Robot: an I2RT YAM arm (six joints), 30 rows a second.
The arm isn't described. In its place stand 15 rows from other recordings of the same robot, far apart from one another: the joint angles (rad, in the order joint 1, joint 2, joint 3, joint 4, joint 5, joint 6), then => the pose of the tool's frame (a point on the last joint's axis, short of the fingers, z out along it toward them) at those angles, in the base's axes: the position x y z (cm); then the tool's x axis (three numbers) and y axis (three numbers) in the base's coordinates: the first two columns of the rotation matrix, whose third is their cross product.
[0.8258, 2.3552, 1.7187, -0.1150, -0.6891, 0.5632] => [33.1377 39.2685 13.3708 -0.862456 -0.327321 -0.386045 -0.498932 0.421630 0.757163]
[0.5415, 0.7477, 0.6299, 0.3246, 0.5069, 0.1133] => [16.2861 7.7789 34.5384 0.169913 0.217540 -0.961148 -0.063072 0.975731 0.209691]
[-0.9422, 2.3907, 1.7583, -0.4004, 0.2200, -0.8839] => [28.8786 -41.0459 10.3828 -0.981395 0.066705 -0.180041 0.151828 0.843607 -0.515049]
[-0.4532, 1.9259, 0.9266, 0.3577, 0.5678, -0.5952] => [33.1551 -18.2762 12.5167 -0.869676 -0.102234 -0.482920 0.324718 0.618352 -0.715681]
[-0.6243, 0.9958, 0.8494, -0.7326, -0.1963, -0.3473] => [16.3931 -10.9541 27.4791 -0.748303 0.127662 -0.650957 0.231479 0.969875 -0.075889]
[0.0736, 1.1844, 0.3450, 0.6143, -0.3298, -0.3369] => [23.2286 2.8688 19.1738 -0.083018 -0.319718 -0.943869 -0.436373 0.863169 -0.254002]
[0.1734, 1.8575, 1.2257, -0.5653, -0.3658, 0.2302] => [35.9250 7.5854 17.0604 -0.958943 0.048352 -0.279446 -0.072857 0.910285 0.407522]
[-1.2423, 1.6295, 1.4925, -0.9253, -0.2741, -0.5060] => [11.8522 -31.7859 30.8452 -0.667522 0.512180 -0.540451 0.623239 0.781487 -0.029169]
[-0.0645, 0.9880, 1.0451, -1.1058, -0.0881, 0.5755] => [17.0316 -0.7862 31.2928 -0.714531 0.589424 -0.376861 0.487895 0.805895 0.335398]
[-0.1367, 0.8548, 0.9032, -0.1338, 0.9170, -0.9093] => [17.8264 -5.3046 37.6298 -0.735556 -0.383256 -0.558634 0.465546 0.313098 -0.827790]
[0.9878, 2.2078, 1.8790, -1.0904, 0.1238, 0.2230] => [24.8536 36.8894 19.5326 -0.711680 -0.680544 -0.174273 -0.677546 0.730477 -0.085647]
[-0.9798, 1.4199, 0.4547, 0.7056, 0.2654, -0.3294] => [14.4823 -23.2590 17.9414 -0.440233 0.095863 -0.892751 0.845622 0.378532 -0.376346]
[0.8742, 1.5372, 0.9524, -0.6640, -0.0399, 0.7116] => [18.0625 21.8147 18.8194 -0.966728 -0.138687 -0.214951 -0.189090 0.953346 0.235320]
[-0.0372, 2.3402, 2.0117, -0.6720, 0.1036, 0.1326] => [51.3498 -2.2795 18.8794 -0.821507 0.162168 -0.546651 0.203182 0.979028 -0.014906]
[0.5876, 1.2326, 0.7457, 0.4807, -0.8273, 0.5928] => [21.4433 17.4318 30.0334 -0.556183 0.083898 -0.826814 -0.816429 0.130701 0.562460]
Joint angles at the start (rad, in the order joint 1, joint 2, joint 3, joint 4, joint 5, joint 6):
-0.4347, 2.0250, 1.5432, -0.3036, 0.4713, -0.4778
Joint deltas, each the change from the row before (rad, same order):
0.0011, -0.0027, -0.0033, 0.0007, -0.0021, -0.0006
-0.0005, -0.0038, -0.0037, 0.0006, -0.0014, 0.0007
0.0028, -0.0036, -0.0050, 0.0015, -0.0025, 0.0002
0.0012, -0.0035, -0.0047, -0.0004, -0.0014, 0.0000
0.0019, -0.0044, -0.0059, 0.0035, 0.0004, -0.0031
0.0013, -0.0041, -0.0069, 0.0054, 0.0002, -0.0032
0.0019, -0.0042, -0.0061, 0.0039, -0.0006, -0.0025
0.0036, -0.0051, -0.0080, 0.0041, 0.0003, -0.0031
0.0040, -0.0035, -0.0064, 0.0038, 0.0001, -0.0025
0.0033, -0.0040, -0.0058, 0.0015, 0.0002, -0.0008
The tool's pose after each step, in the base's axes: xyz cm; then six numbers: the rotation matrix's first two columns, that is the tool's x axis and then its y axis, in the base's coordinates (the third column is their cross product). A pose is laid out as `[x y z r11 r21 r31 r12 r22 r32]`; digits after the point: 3 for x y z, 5 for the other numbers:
[40.599 -20.571 21.577 -0.87567 -0.04706 -0.48061 0.29489 0.73601 -0.60937]
[40.516 -20.552 21.627 -0.87494 -0.04668 -0.48198 0.29578 0.73656 -0.60827]
[40.494 -20.394 21.632 -0.87426 -0.04978 -0.48290 0.29309 0.73886 -0.60678]
[40.428 -20.299 21.628 -0.87465 -0.05093 -0.48207 0.29084 0.74045 -0.60593]
[40.376 -20.182 21.656 -0.87464 -0.05517 -0.48162 0.28797 0.74009 -0.60773]
[40.314 -20.090 21.653 -0.87438 -0.05913 -0.48162 0.28572 0.73951 -0.60951]
[40.264 -19.971 21.667 -0.87399 -0.06323 -0.48182 0.28303 0.73975 -0.61047]
[40.215 -19.773 21.661 -0.87415 -0.06881 -0.48076 0.27843 0.74007 -0.61218]
[40.205 -19.573 21.635 -0.87418 -0.07430 -0.47989 0.27382 0.74072 -0.61349]
[40.168 -19.397 21.632 -0.87432 -0.07766 -0.47911 0.27058 0.74151 -0.61396]

